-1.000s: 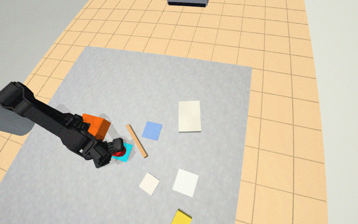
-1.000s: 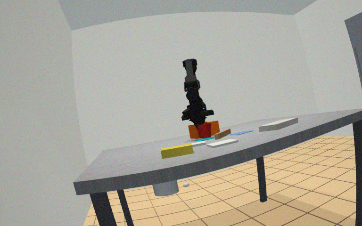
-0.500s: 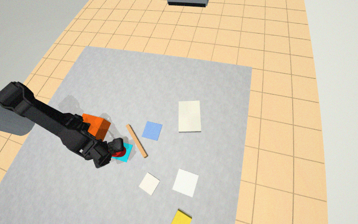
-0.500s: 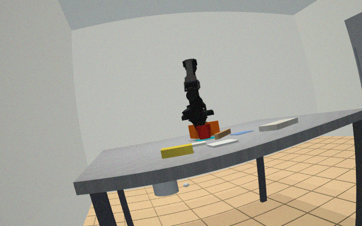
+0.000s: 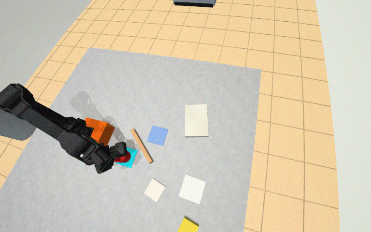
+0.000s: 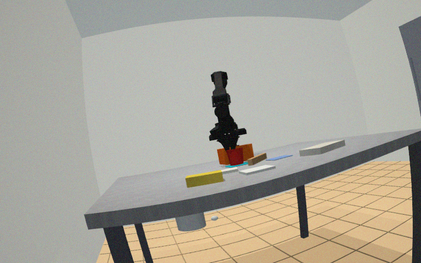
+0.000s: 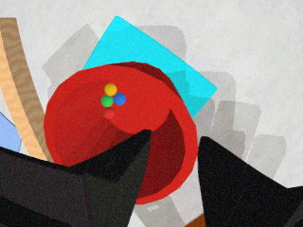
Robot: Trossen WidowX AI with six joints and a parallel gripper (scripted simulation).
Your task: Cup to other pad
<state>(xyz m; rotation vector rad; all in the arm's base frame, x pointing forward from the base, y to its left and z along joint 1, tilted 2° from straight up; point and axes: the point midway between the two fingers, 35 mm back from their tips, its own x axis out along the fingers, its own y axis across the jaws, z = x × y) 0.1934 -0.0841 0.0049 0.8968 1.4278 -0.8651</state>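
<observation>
Right now the red cup is 30 mm ahead of my gripper tip, 20 mm below it and 10 mm to the left of it. From my gripper tip the other things lie so: wooden bar (100 mm ahead, 80 mm to the left, 50 mm below); then cyan pad (60 mm below, 30 mm ahead, 10 mm to the left); then light blue pad (170 mm ahead, 150 mm to the left, 60 mm below).
</observation>
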